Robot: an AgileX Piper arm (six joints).
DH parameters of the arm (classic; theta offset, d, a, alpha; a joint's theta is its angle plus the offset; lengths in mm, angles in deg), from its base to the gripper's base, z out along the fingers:
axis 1: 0 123 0 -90
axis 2: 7.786 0 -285 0
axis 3: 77.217 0 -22 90
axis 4: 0 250.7 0 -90
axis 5: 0 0 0 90
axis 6: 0 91 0 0
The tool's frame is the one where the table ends.
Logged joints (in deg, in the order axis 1, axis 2, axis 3, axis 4, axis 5, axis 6), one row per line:
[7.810, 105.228, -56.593, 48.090, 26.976, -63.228]
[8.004, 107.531, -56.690, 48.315, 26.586, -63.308]
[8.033, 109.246, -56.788, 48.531, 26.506, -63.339]
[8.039, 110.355, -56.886, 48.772, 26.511, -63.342]
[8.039, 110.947, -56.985, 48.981, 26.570, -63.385]
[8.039, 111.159, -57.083, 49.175, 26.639, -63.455]
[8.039, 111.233, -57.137, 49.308, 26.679, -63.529]
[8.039, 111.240, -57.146, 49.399, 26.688, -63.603]
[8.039, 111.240, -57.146, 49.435, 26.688, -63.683]
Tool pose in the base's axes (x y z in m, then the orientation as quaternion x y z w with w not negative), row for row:
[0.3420, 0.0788, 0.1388, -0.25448, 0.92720, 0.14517, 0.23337]
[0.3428, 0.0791, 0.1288, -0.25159, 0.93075, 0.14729, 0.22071]
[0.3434, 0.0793, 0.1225, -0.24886, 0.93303, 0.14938, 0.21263]
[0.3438, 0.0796, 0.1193, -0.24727, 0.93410, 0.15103, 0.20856]
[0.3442, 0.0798, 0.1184, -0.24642, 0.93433, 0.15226, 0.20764]
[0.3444, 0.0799, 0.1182, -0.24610, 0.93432, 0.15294, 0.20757]
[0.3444, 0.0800, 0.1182, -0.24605, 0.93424, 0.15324, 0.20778]
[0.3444, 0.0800, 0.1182, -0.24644, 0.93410, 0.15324, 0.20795]
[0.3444, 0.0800, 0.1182, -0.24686, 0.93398, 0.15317, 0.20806]
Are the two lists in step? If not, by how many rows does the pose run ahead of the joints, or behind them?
The pose runs 1 row ahead of the joints: the pose in row i belongs to the joints in row i + 1.
